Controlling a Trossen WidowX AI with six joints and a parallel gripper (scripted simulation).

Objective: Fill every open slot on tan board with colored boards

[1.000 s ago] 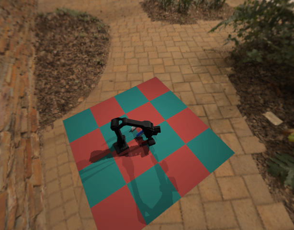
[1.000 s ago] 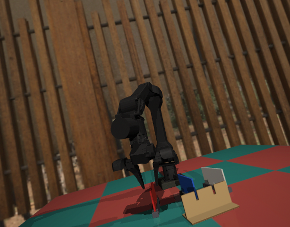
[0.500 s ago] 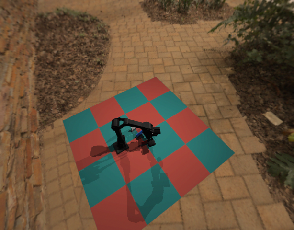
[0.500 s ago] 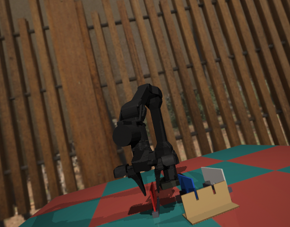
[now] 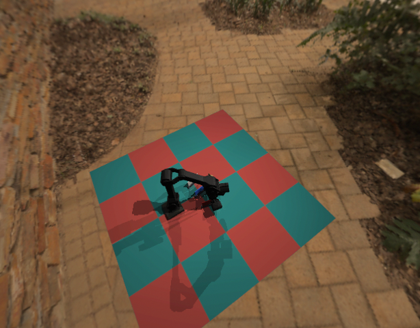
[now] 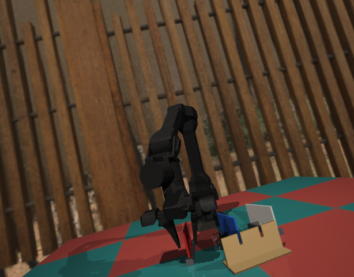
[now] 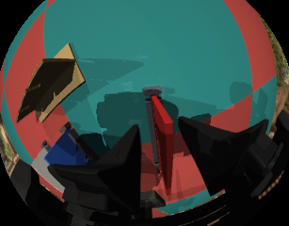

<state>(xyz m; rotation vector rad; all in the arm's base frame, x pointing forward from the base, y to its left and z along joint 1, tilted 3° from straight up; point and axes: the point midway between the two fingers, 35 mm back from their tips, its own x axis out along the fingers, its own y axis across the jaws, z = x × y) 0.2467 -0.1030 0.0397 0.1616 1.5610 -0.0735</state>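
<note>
The red board is 3 cm behind my gripper tip. Round my gripper tip: blue board 11 cm to the left, 3 cm behind; then tan board 13 cm to the left, 8 cm ahead, 1 cm below; then grey board 21 cm to the left, 5 cm behind.
</note>
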